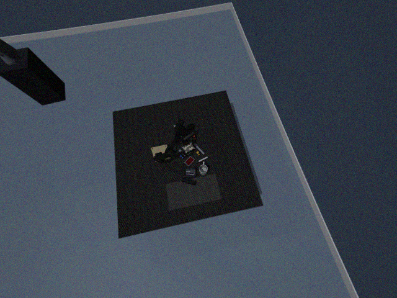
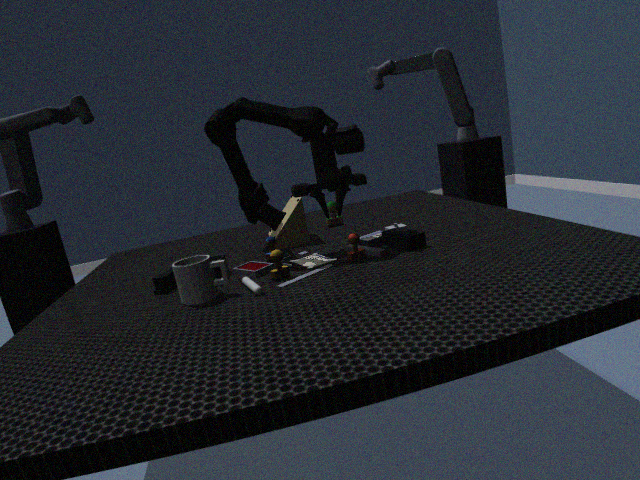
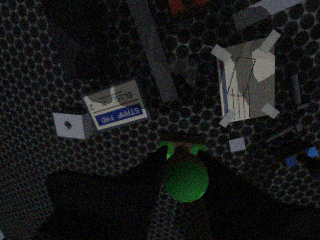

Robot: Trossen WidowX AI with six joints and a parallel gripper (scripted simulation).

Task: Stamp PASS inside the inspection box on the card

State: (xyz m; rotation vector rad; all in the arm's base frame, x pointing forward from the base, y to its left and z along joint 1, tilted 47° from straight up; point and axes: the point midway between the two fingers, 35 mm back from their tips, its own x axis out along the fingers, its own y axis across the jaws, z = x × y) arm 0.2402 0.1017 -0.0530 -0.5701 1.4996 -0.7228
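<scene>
My gripper tip is 23 cm to the left of the red ink pad, 8 cm above it and 3 cm short of it. The rest, counted from my gripper tip: blue-labelled box (9 cm to the left, 7 cm below, 3 cm ahead); then green-knobbed stamp (right at my gripper tip); then grey bar (10 cm ahead, 8 cm below, 4 cm to the left).
</scene>
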